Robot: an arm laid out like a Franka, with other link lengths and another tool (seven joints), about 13 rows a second.
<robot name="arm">
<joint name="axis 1" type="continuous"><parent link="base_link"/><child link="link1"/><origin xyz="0.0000 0.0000 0.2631" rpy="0.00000 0.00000 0.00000"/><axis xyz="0 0 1"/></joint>
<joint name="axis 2" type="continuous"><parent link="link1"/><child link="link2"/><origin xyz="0.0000 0.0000 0.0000" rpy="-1.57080 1.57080 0.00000"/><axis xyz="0 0 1"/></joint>
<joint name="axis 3" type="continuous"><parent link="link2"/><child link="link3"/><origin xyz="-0.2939 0.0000 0.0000" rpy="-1.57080 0.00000 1.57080"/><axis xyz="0 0 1"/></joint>
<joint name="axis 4" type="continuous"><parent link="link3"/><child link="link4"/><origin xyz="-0.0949 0.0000 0.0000" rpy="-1.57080 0.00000 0.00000"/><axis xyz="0 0 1"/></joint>
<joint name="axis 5" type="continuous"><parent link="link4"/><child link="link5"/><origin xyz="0.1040 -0.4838 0.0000" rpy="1.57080 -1.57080 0.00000"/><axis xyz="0 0 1"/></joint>
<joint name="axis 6" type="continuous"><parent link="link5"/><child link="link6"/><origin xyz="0.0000 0.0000 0.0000" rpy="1.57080 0.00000 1.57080"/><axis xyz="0 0 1"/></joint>
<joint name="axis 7" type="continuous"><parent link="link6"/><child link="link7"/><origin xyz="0.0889 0.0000 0.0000" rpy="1.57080 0.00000 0.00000"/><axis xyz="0 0 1"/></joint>
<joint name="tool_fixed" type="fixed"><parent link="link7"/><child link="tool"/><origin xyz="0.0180 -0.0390 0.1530" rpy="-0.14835 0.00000 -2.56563"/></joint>
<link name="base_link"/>
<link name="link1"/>
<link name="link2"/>
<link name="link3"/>
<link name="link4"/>
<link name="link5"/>
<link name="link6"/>
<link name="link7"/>
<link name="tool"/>
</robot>
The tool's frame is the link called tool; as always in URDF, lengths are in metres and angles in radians. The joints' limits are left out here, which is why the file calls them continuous.
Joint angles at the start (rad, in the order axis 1, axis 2, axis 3, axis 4, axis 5, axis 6, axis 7):
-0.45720 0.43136 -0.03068 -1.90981 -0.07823 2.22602 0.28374
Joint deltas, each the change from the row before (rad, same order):
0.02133 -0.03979 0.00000 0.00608 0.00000 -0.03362 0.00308
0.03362 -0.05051 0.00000 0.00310 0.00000 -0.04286 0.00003
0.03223 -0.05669 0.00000 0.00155 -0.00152 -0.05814 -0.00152
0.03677 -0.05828 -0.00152 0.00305 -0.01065 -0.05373 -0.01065
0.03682 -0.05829 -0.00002 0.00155 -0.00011 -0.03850 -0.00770
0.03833 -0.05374 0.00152 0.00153 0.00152 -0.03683 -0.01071
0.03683 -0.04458 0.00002 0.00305 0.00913 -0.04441 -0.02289
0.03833 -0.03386 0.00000 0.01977 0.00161 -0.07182 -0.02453
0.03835 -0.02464 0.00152 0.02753 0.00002 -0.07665 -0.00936
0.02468 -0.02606 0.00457 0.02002 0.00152 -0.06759 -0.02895
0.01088 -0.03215 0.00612 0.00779 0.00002 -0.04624 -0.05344
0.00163 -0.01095 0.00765 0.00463 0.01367 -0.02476 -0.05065
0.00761 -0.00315 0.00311 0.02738 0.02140 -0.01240 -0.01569
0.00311 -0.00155 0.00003 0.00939 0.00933 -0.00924 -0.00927
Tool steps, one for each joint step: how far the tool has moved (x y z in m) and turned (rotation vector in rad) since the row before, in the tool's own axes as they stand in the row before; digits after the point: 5 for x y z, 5 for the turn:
0.00903 0.01372 -0.02843 -0.00815 -0.00907 -0.01635
0.01752 0.01799 -0.03365 -0.00713 -0.00715 -0.03087
0.01912 0.01428 -0.03585 0.00154 -0.00079 -0.03047
0.02113 0.01436 -0.03800 0.00122 -0.00997 -0.04782
0.02199 0.01585 -0.03890 -0.01593 -0.01256 -0.04152
0.02452 0.01638 -0.03558 -0.01546 -0.00830 -0.04680
0.02500 0.01388 -0.02909 -0.00903 0.00862 -0.05177
0.02578 0.01319 -0.02793 0.01154 0.01879 -0.05601
0.02576 0.01367 -0.02527 0.01739 0.01975 -0.04263
0.02265 0.00712 -0.02279 0.01428 0.02115 -0.05173
0.01822 0.00083 -0.02154 0.00465 0.01270 -0.06617
0.01147 0.00271 -0.00775 -0.00429 0.02270 -0.05499
0.00690 0.00923 -0.01705 -0.02710 0.00032 -0.02377
0.00324 0.00269 -0.00569 -0.00836 0.00544 -0.01090

